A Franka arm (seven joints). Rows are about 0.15 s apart.
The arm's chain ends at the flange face. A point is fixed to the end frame.
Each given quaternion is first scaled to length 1.
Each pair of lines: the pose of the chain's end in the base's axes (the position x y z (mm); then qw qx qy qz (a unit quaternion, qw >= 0)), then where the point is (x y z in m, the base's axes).
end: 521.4 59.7 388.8 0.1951 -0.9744 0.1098 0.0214
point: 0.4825 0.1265 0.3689
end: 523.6 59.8 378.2 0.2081 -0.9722 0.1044 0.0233
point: 0.4840 0.1267 0.3601
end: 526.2 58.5 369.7 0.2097 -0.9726 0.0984 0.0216
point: 0.4860 0.1250 0.3515
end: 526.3 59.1 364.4 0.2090 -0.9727 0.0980 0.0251
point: 0.4858 0.1255 0.3465
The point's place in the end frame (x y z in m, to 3 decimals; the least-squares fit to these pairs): -0.050 -0.044 0.044
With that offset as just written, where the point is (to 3 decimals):
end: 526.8 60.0 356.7 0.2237 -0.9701 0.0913 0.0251
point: 0.486 0.126 0.341
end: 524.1 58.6 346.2 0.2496 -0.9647 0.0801 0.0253
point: 0.482 0.125 0.333
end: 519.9 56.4 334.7 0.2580 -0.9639 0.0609 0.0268
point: 0.475 0.121 0.323
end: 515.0 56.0 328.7 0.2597 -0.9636 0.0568 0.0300
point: 0.470 0.121 0.317
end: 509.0 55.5 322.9 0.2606 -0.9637 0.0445 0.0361
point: 0.462 0.119 0.312
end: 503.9 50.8 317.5 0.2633 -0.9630 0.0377 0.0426
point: 0.456 0.114 0.307
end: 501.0 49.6 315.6 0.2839 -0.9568 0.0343 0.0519
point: 0.452 0.112 0.309
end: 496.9 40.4 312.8 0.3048 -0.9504 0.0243 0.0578
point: 0.447 0.102 0.309
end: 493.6 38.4 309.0 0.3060 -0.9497 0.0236 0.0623
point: 0.443 0.100 0.306
